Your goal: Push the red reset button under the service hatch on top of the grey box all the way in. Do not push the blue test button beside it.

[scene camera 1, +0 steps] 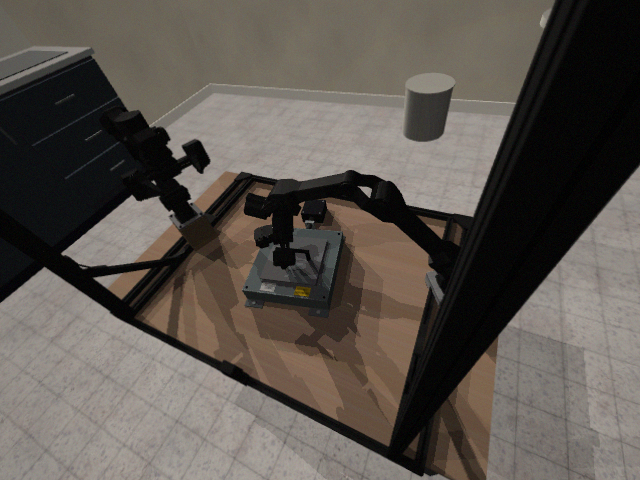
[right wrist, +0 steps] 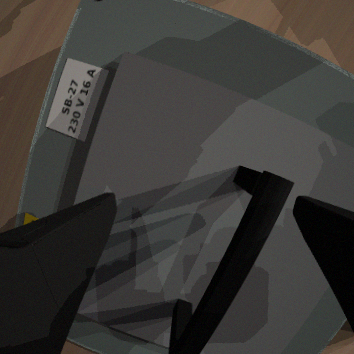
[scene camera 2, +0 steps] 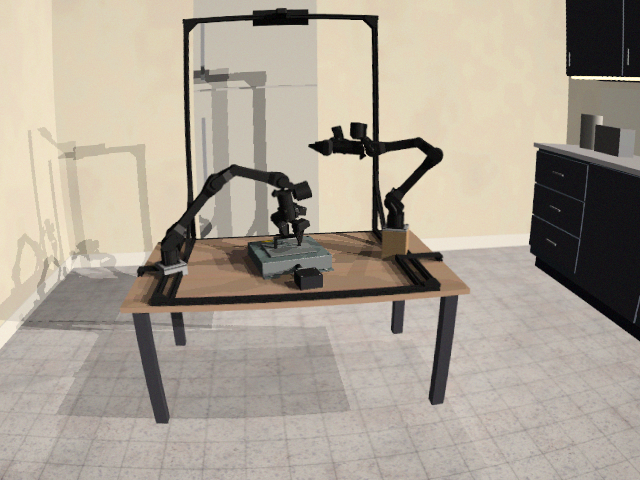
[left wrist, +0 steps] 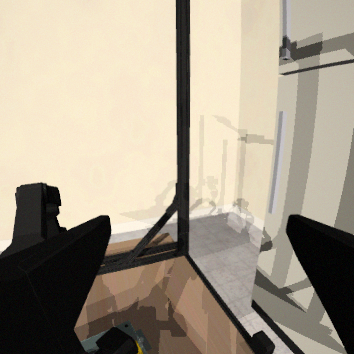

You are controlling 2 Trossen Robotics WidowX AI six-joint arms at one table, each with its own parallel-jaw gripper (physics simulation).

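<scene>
The grey box [scene camera 1: 337, 260] [scene camera 2: 279, 268] [right wrist: 200, 30] sits mid-table. Its service hatch [scene camera 1: 316, 248] [right wrist: 165, 110] lies flat and closed on top, with a black bar handle [scene camera 2: 275, 242] [right wrist: 247, 240]. The red and blue buttons do not show. My right gripper [scene camera 2: 292, 240] [right wrist: 206, 203] is open and empty, pointing down just above the hatch. In the right wrist view the handle lies between its fingers, nearer the finger at the right of the picture. Whether they touch is unclear. My left gripper [scene camera 2: 310, 146] [left wrist: 199, 223] is open and empty, held high above the table.
A small black block [scene camera 1: 313, 210] [scene camera 2: 308, 277] is joined to the box's side by a connector. The box has a yellow label [scene camera 1: 302, 291] and a white label [scene camera 1: 267, 286] [right wrist: 77, 100]. A black frame [scene camera 2: 375, 103] stands around the wooden table [scene camera 2: 356, 279].
</scene>
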